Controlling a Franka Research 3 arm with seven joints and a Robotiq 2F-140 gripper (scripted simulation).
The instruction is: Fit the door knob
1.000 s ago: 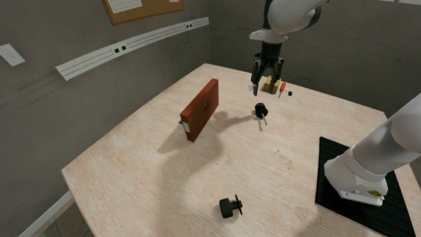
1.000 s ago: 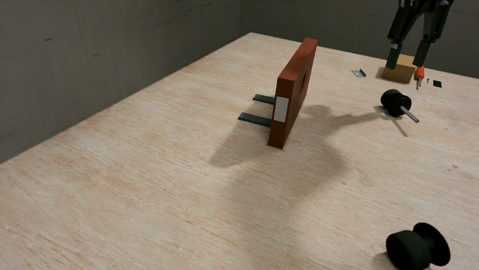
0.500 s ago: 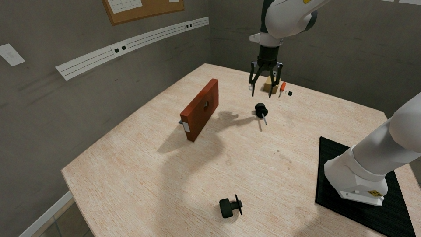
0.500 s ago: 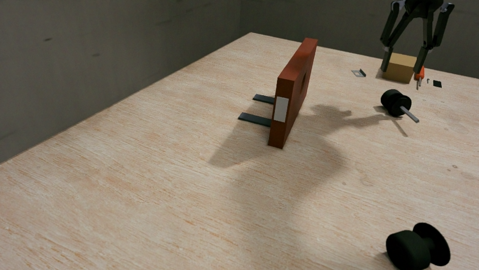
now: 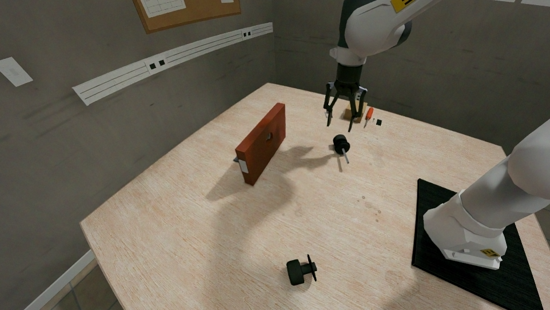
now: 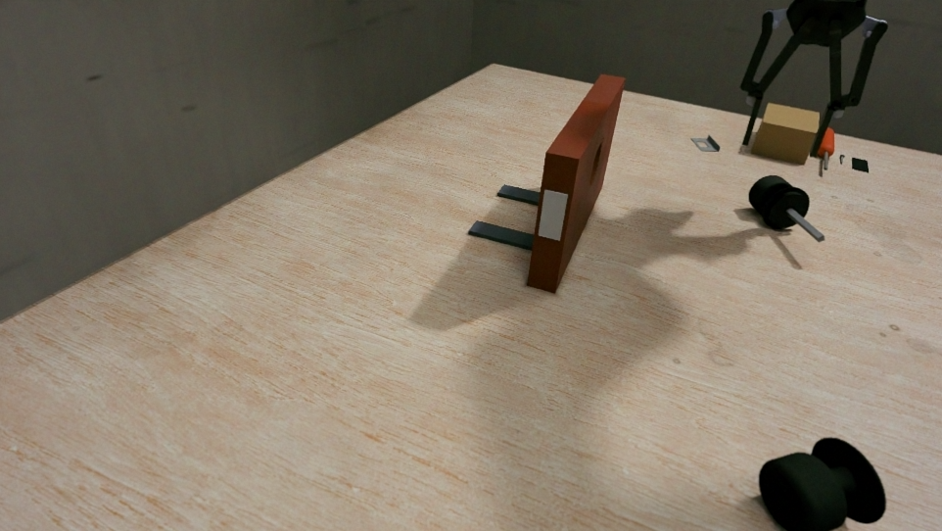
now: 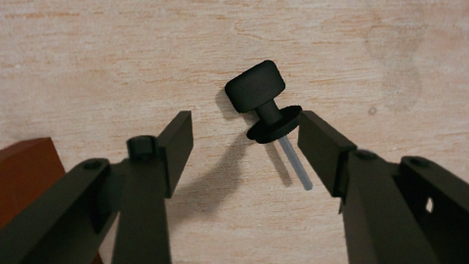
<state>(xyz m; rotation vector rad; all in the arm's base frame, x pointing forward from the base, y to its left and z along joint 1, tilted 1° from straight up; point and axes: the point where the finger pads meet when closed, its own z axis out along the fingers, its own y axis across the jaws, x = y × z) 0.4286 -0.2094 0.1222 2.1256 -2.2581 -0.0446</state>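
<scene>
My hand is 40 mm past the black door knob, 20 mm to the right of it and 100 mm above it. Also, from my hand: red-brown wooden door slab 230 mm ahead, 180 mm to the left, 40 mm below; then grey latch plate 220 mm ahead, 330 mm to the left, 30 mm below; then tan box 40 mm behind, 310 mm to the right, 110 mm below.
</scene>
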